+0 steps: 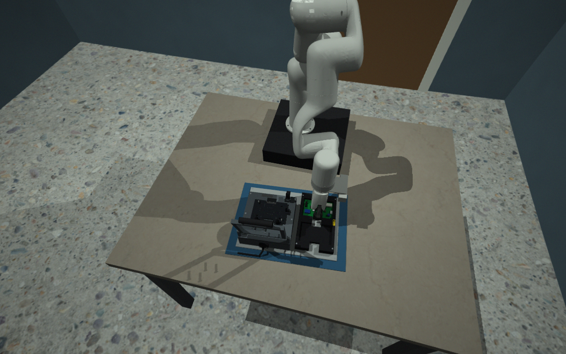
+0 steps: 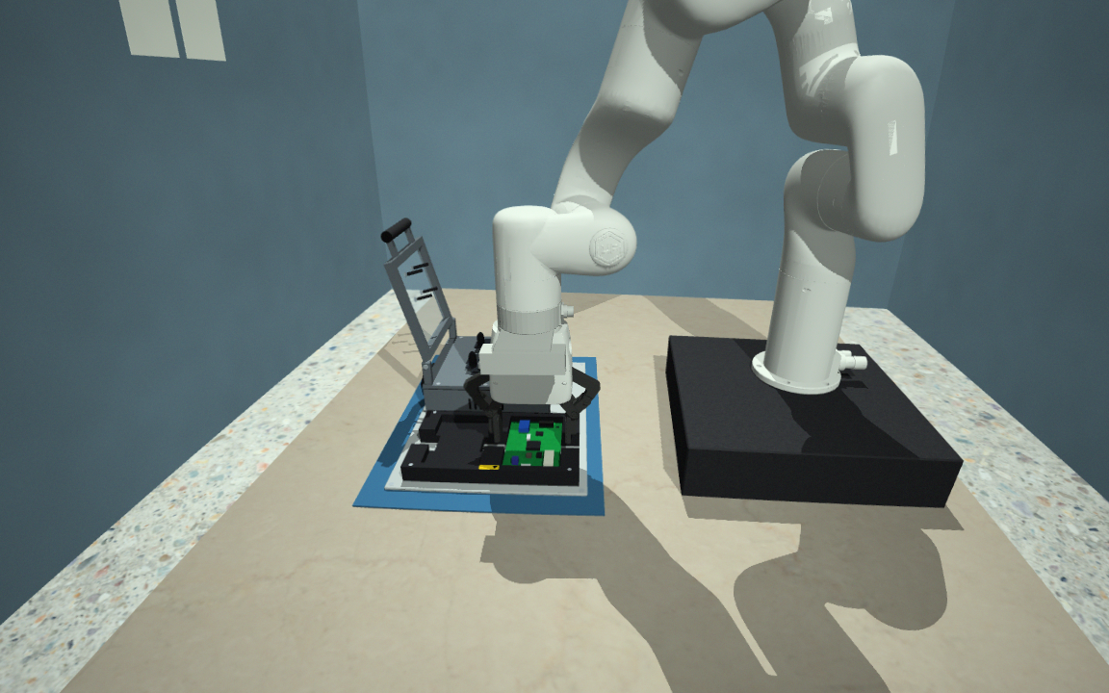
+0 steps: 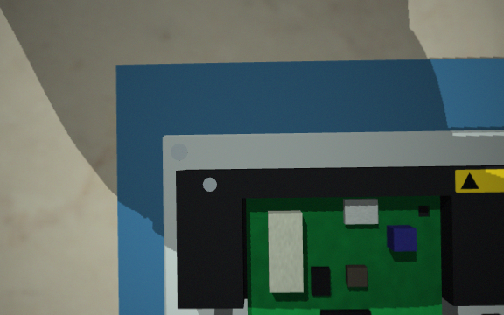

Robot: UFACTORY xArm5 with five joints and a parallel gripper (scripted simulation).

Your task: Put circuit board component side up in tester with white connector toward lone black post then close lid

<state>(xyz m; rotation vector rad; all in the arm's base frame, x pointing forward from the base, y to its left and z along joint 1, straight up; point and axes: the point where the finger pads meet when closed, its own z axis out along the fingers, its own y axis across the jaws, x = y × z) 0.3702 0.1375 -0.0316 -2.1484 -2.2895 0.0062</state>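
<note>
My gripper is now 2 cm above the green circuit board. The rest, counted from my hand: framed lid 19 cm ahead, 16 cm to the right, 14 cm above; then grey tester 10 cm ahead, 13 cm to the right, 7 cm above; then black nest 8 cm ahead, 16 cm to the right, 3 cm above.
</note>
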